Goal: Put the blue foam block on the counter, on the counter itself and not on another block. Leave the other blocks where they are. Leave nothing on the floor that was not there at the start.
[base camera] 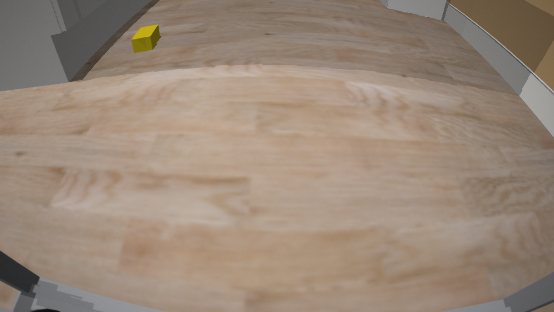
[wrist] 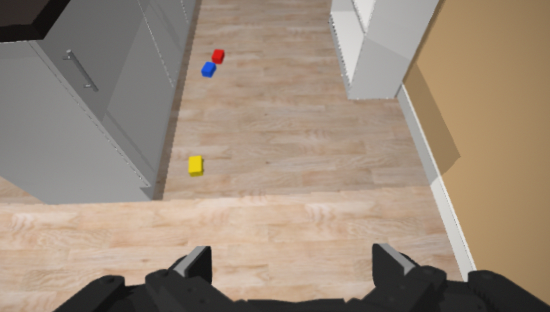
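Note:
The blue foam block lies on the floor in the upper left of the wrist view, close to the cabinet's base; it does not show in the base camera view. A red block lies right behind it, touching or nearly so. A yellow block lies on the floor nearer to me, beside the cabinet's near corner. The dark counter shows at the top left of the wrist view, on the grey cabinet. My gripper is open and empty, above the floor and well short of the blocks.
The grey cabinet with a bar handle stands at the left. A white shelf unit stands at the far right against the tan wall. A white baseboard runs along the right.

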